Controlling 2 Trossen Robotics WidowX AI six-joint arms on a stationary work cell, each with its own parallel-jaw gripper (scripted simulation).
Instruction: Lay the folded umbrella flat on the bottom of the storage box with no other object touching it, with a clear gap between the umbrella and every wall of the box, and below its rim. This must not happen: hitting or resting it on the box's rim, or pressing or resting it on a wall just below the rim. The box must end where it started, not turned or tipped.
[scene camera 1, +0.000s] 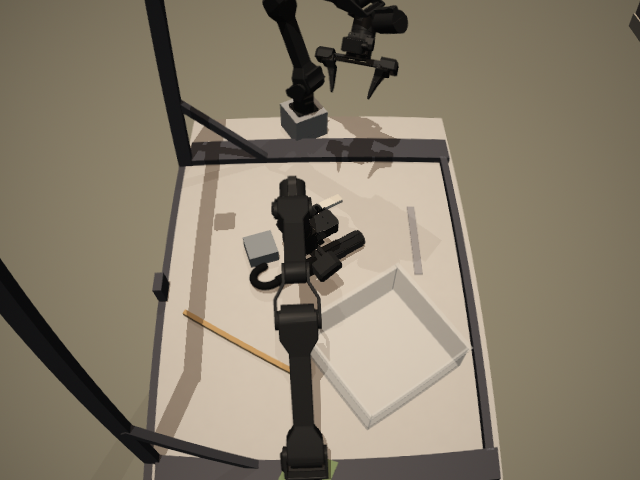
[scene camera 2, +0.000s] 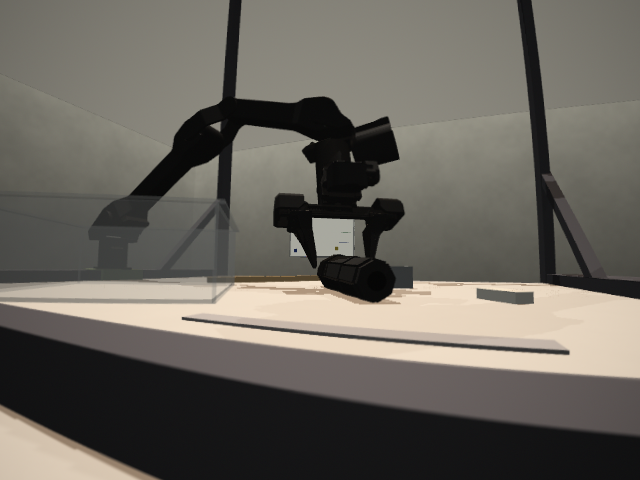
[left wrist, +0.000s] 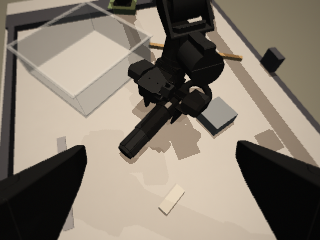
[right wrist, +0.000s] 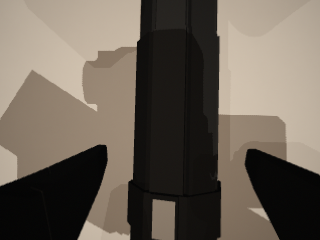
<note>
In view: the left gripper (scene camera 1: 349, 95), the right gripper (scene camera 2: 343, 267), a black umbrella (scene camera 2: 366, 278), a clear storage box (scene camera 2: 69, 247), a grey block (scene camera 1: 261, 247), a grey strip (scene camera 2: 544, 346) and a small white block (scene camera 2: 510, 296).
The black umbrella is seen too in scene camera 1 (scene camera 1: 341, 247), in the left wrist view (left wrist: 144, 131) and in the right wrist view (right wrist: 175, 181). The clear storage box shows as well in scene camera 1 (scene camera 1: 385, 336). The grey block is seen too in the left wrist view (left wrist: 218, 115). The right wrist view misses the clear storage box: it is out of frame. The right wrist view misses the grey block: it is out of frame.
</note>
